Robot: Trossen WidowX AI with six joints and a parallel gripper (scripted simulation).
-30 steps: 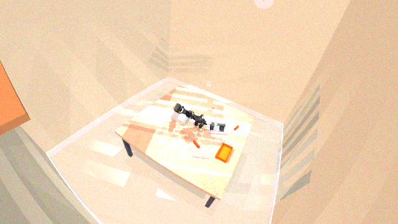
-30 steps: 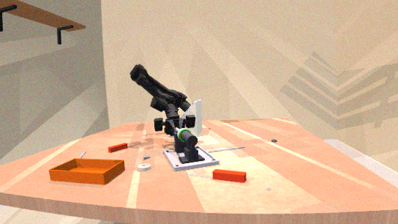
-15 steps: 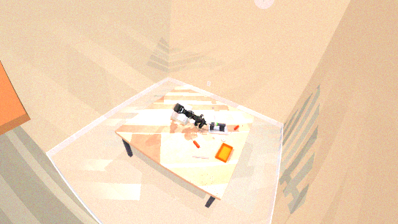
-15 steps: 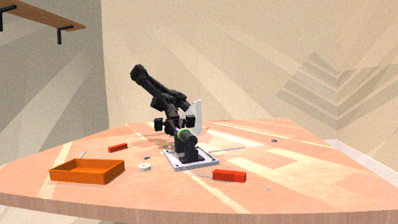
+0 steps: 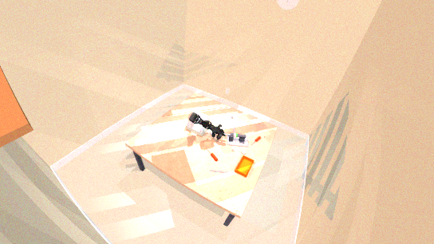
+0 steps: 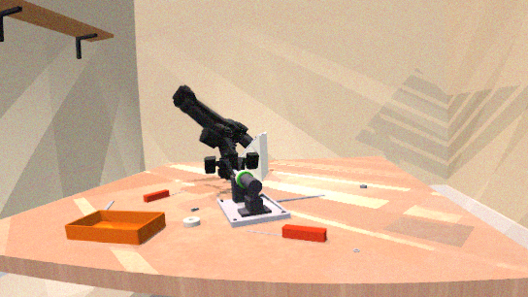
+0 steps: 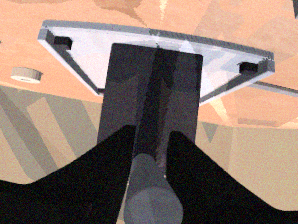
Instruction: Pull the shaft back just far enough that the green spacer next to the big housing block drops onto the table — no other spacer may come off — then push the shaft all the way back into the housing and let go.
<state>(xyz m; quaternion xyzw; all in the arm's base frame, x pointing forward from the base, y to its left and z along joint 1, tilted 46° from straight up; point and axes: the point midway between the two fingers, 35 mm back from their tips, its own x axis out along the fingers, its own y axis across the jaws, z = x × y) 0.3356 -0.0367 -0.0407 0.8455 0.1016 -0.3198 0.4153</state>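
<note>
The shaft is 30 mm ahead of my gripper tip, 10 mm to the left of it and 20 mm above it. Round my gripper tip: white spacer: 250 mm ahead, 60 mm to the right, 60 mm below; then orange tray: 320 mm ahead, 230 mm to the right, 50 mm below; then green spacer: 100 mm ahead, 50 mm to the left, 20 mm above.
</note>
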